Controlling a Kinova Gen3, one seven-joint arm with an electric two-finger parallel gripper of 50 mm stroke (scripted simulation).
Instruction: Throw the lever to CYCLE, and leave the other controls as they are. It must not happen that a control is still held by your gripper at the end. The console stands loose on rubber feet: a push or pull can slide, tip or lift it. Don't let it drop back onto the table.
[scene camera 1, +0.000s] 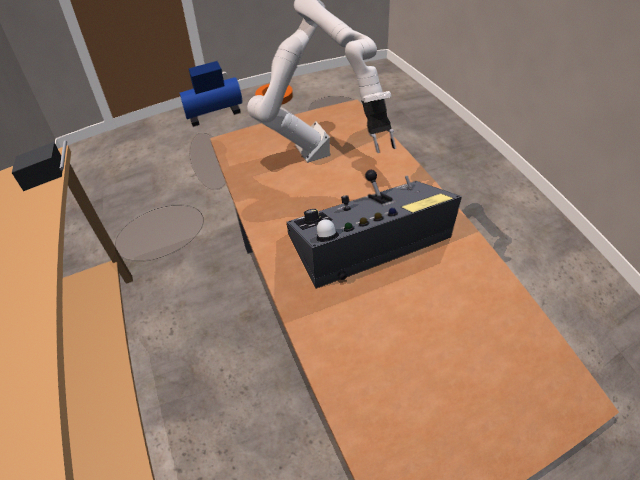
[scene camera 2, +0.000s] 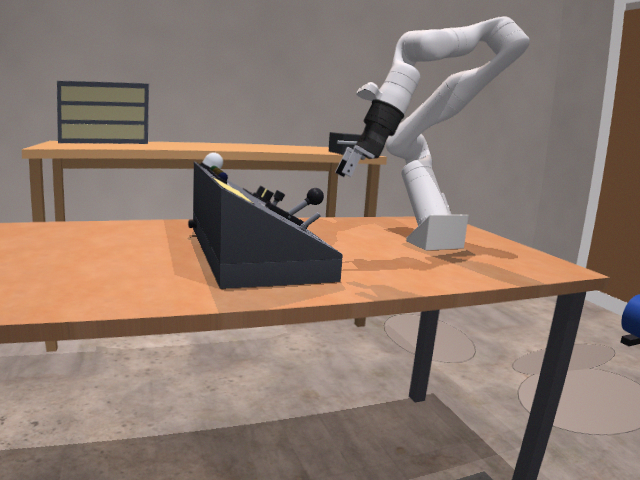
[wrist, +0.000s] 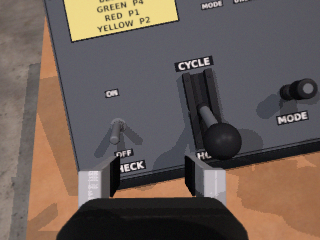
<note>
In view: my gripper (scene camera 2: 342, 174) and a dark console (scene camera 2: 249, 244).
The dark console also shows in scene camera 1 (scene camera 1: 334, 243) and in the wrist view (wrist: 148, 72). My gripper is seen too in scene camera 1 (scene camera 1: 386, 150) and in the wrist view (wrist: 152, 169).
</note>
